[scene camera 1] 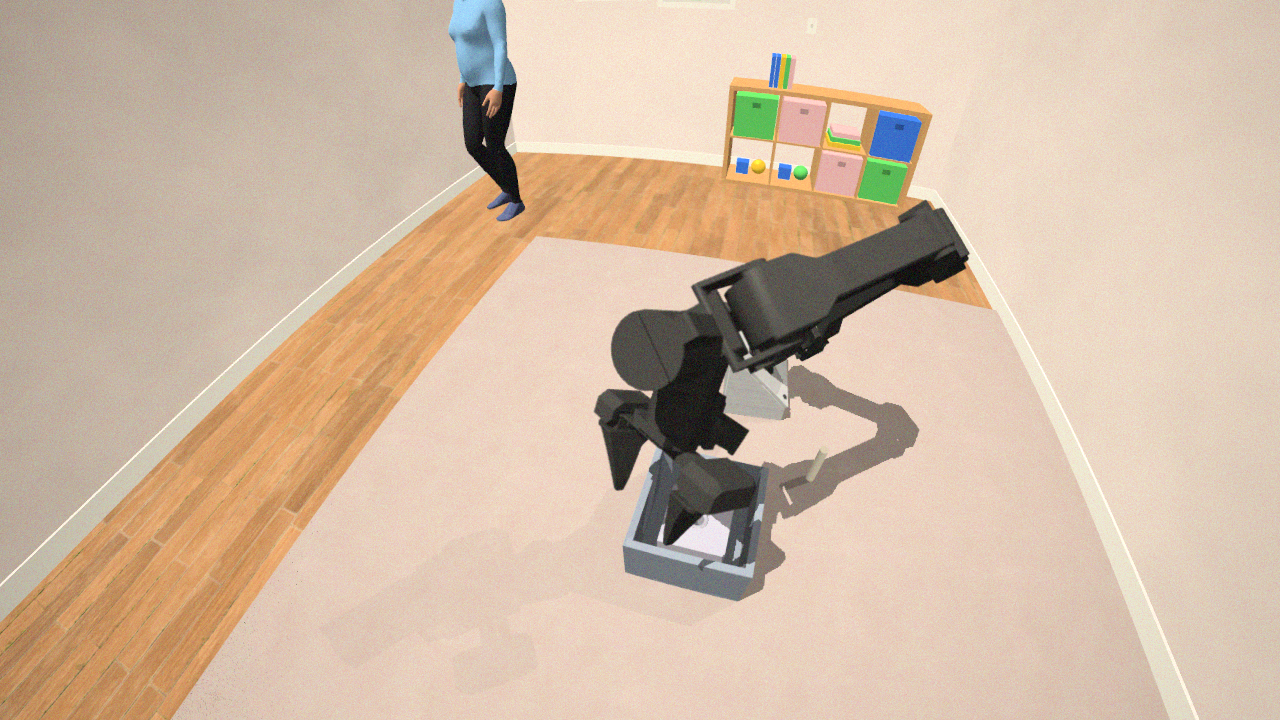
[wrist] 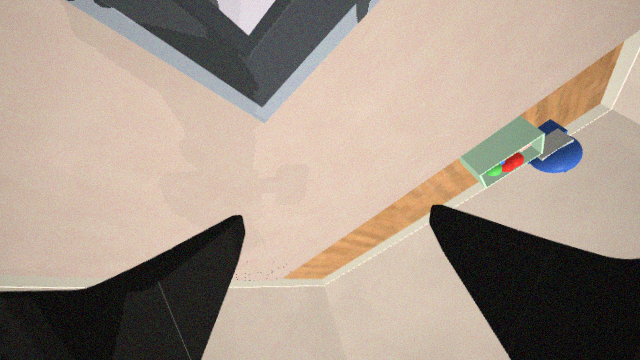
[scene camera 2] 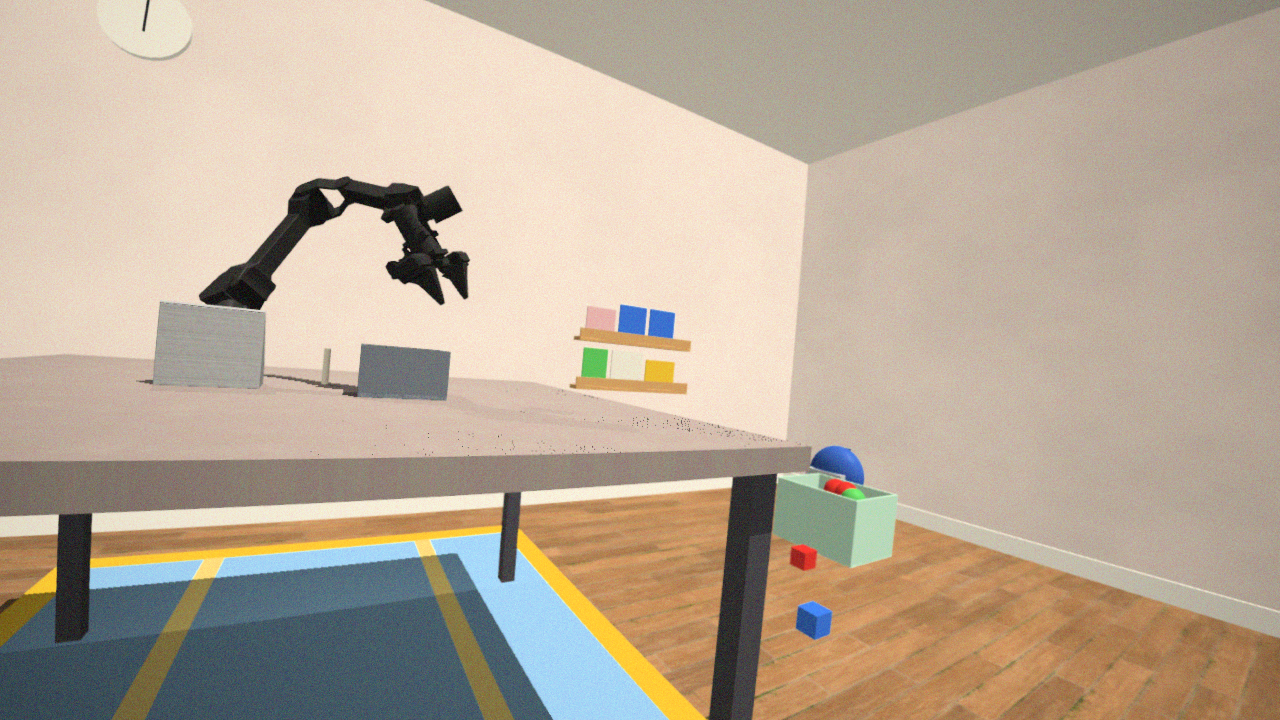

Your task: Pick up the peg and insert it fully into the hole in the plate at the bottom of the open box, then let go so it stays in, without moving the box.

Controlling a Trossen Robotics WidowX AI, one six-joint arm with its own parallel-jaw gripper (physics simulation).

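Places are measured from the arm's base along level axes (x ahead, y left, z up), in metres.
Pixels of known places: gripper, fingertip midpoint: (scene camera 1: 641,515) (wrist: 337,218) (scene camera 2: 455,301); arm's base, link origin: (scene camera 2: 223,331).
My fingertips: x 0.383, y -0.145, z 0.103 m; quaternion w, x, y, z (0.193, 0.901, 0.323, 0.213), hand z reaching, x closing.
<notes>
Ahead of a thing's pixels: the offset from my fingertips to its top centre. "*": to the spot under its first point.
The pale beige peg @(dx -0.201, dy +0.244, dz -0.121 m) (scene camera 1: 816,464) (scene camera 2: 325,367) stands upright on the table, between the arm's base and the box and apart from both. The open blue-grey box @(dx -0.076, dy +0.064, dz -0.103 m) (scene camera 1: 684,577) (scene camera 2: 403,372) (wrist: 264,112) stands on the table. Its light plate (scene camera 1: 713,537) (wrist: 245,15) lies at the bottom; the hole @(* dx -0.084, dy +0.070, dz -0.158 m) (scene camera 1: 701,519) shows in part in scene camera 1, beside a finger that hides some of the plate. My gripper (scene camera 1: 642,516) (scene camera 2: 454,300) (wrist: 337,218) is open and empty, high above the table, pointing down at a tilt past the box. The peg does not show in the wrist view.
The arm's light grey base block (scene camera 1: 756,394) (scene camera 2: 209,345) stands behind the peg and box on the table (scene camera 1: 429,555) (scene camera 2: 402,483). Beyond the table are a person (scene camera 1: 483,80), a cube shelf (scene camera 1: 827,93) and a green toy bin (scene camera 2: 836,528) (wrist: 502,145).
</notes>
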